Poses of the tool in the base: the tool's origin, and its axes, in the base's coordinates. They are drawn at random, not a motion.
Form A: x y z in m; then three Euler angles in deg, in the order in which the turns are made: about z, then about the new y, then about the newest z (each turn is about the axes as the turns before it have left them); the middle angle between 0 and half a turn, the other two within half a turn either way.
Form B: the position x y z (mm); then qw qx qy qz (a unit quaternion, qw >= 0). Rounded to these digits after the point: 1 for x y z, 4 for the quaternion.
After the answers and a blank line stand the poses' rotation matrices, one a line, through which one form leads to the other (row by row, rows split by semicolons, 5 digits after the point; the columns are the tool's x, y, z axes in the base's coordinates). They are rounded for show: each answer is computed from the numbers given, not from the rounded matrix.
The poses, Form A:
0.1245 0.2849 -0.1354 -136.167 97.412 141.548
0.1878 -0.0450 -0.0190 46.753 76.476 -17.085
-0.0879 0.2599 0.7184 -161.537 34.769 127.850
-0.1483 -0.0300 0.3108 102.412 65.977 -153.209
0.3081 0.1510 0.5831 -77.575 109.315 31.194
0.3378 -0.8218 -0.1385 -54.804 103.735 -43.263
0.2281 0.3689 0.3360 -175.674 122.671 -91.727
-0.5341 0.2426 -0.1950 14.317 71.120 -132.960
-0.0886 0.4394 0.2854 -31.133 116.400 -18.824
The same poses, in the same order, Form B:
124.5 284.9 -135.4 0.6592 0.4943 -0.5658 0.0310
187.8 -45.0 -19.0 0.7593 -0.3272 0.5253 0.2011
-87.9 259.9 718.4 0.9134 0.1727 -0.2438 -0.2765
-148.3 -30.0 310.8 0.7577 -0.4302 -0.3338 -0.3598
308.1 151.0 583.1 0.5317 0.6631 0.4750 -0.2278
337.8 -821.8 -138.5 0.4048 0.0791 0.7826 -0.4663
228.1 368.9 336.0 0.3314 -0.5868 -0.6523 0.3468
-534.1 242.6 -195.0 0.4151 -0.5580 0.1638 -0.6997
-88.6 439.4 285.4 0.4777 0.0911 0.8450 -0.2225

0.35780 -0.60023 -0.71533; -0.51855 0.50936 -0.68677; 0.77659 0.61666 -0.12900
0.36715 -0.64919 0.66615; -0.03847 0.70495 0.70821; -0.92937 -0.28564 0.23385
0.72817 0.42093 -0.54092; -0.58935 0.78743 -0.18060; 0.34992 0.45030 0.82146
0.51831 0.83235 -0.19632; -0.25803 0.37108 0.89203; 0.81534 -0.41170 0.40710
0.44493 0.87224 0.20305; 0.38775 0.01675 -0.92161; -0.80727 0.48879 -0.33076
-0.65971 0.50130 0.55989; -0.25373 0.55270 -0.79382; -0.70739 -0.66575 -0.23743
-0.09162 0.53576 -0.83939; 0.99547 0.07075 -0.06350; 0.02537 -0.84140 -0.53981
-0.03270 0.39798 0.91681; -0.76363 -0.60176 0.23398; 0.64482 -0.69246 0.32359
-0.52706 0.36657 0.76670; -0.05860 0.88436 -0.46311; -0.84780 -0.28901 -0.44464

